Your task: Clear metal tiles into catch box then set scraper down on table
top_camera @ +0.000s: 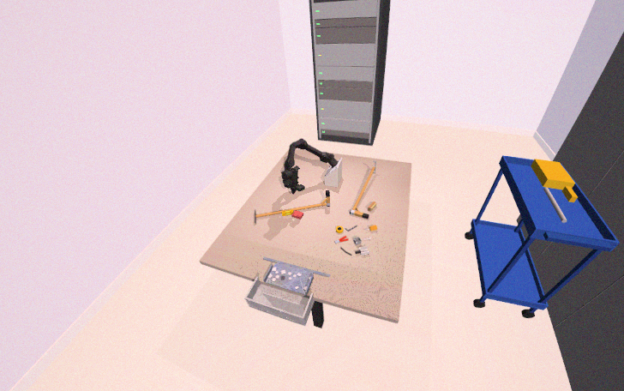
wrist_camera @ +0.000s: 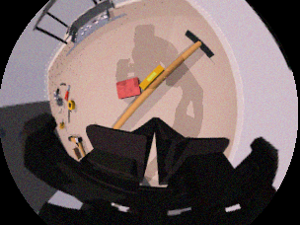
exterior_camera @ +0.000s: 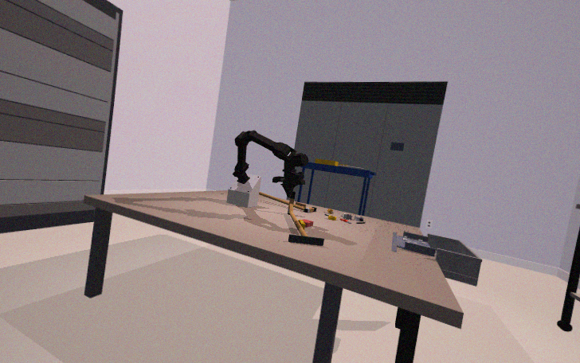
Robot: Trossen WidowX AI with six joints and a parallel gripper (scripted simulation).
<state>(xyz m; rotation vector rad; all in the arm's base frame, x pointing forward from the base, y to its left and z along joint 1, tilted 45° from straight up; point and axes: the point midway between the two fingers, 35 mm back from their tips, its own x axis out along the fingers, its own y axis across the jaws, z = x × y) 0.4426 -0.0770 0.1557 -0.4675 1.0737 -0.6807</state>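
My gripper tip is 70 mm above the long scraper, 60 mm short of it and 10 mm to the right of it. Also, from my gripper tip: yellow tape roll 420 mm to the left, 120 mm below, 100 mm ahead; yellow block 110 mm below, 100 mm ahead, 10 mm to the right; red block 120 mm below, 80 mm ahead, 70 mm to the left.
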